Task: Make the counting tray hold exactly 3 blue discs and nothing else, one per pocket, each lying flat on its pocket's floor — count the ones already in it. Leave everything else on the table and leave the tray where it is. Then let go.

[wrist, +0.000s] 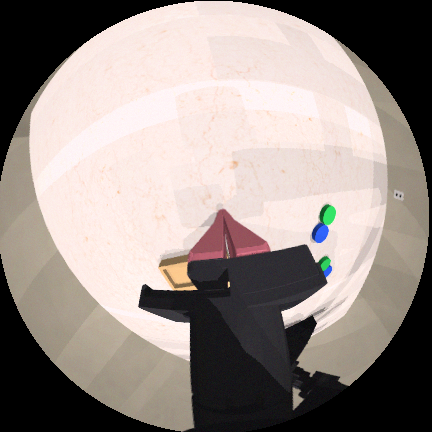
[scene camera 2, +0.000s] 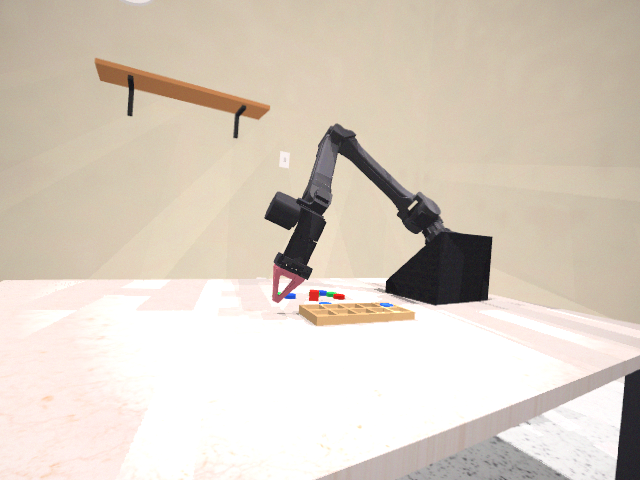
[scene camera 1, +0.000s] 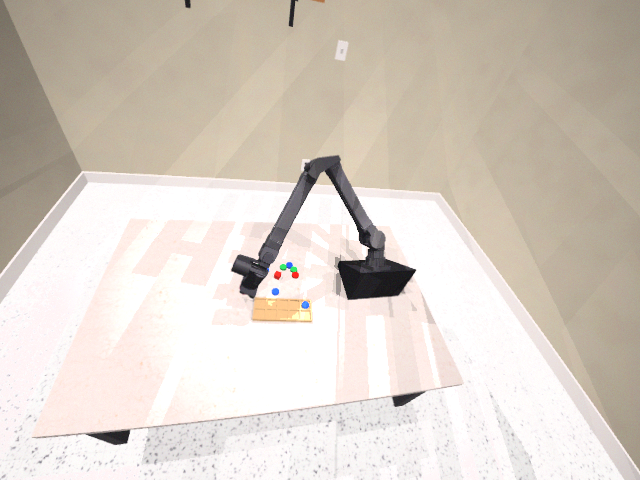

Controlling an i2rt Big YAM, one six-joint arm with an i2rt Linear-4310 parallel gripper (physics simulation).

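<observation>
The wooden counting tray lies on the table. One blue disc is in a pocket at its end nearest the robot's base. Another blue disc lies on the table just behind the tray. A third blue disc lies among the green and red pieces. A blue disc lies beside a green one, beyond the gripper. My gripper is shut and empty, its tips low over the table to the left of the tray. In scene camera 1 the arm hides its tips.
Green discs and red pieces lie on the table behind the tray. The robot's black base stands to the right. A wooden shelf is on the wall.
</observation>
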